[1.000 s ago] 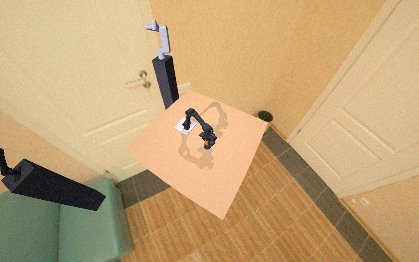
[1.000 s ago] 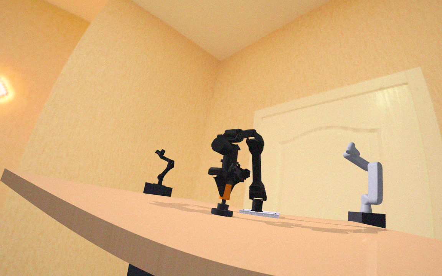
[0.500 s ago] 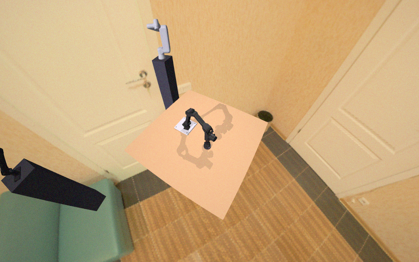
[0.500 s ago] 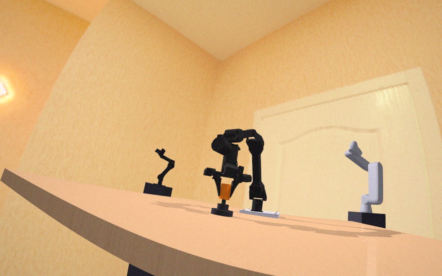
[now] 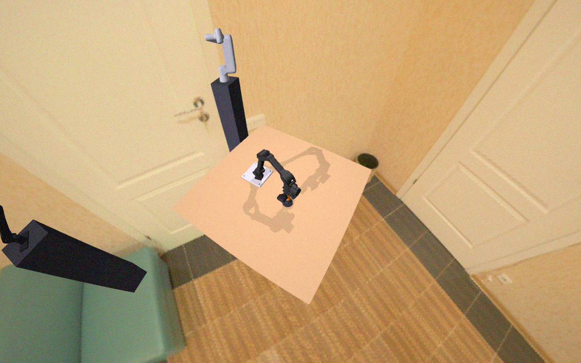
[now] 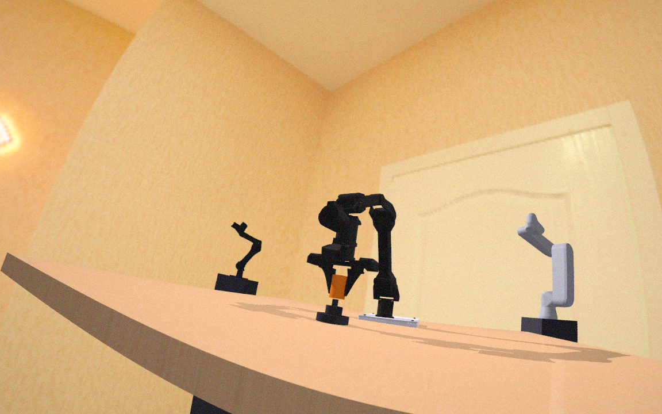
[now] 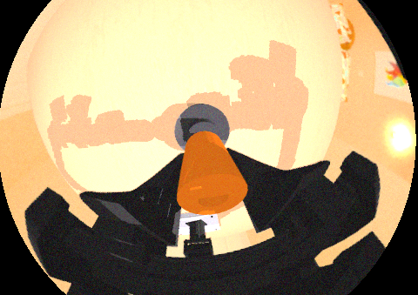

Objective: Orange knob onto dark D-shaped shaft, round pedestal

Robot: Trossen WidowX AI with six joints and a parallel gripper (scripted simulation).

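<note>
The orange knob is 2 cm above my gripper tip. Also, from my gripper tip: round pedestal (4 cm below).
</note>
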